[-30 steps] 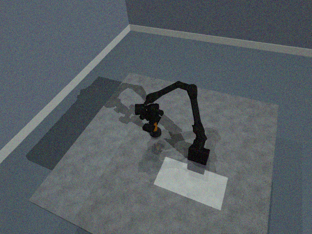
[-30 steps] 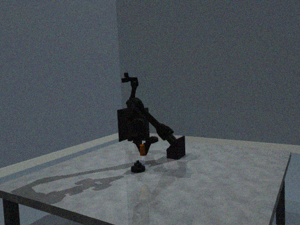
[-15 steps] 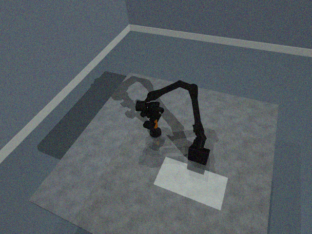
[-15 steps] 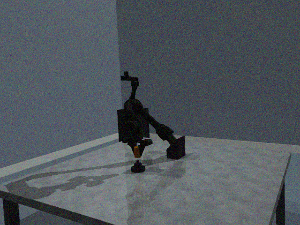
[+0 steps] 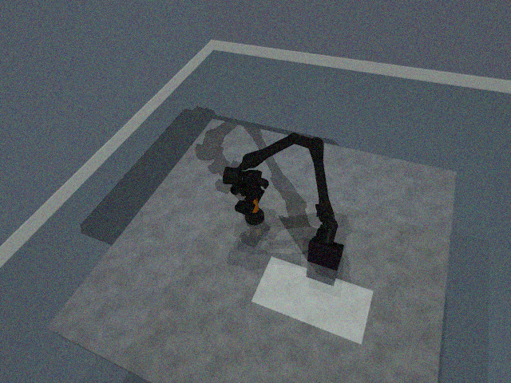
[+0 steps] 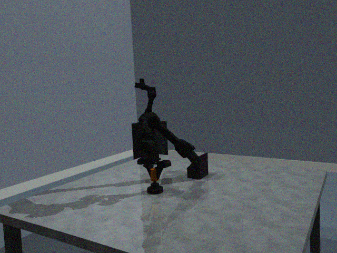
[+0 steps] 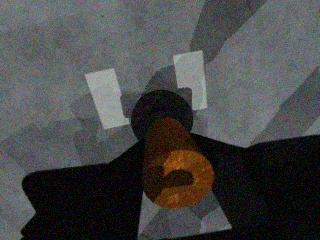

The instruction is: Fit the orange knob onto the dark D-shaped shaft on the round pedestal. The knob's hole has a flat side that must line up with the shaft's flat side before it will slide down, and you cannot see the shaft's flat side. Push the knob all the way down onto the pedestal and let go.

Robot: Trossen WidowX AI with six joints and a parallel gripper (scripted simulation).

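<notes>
Now: gripper tip 2 cm below the orange knob. Round my gripper tip: round pedestal (4 cm below).
</notes>
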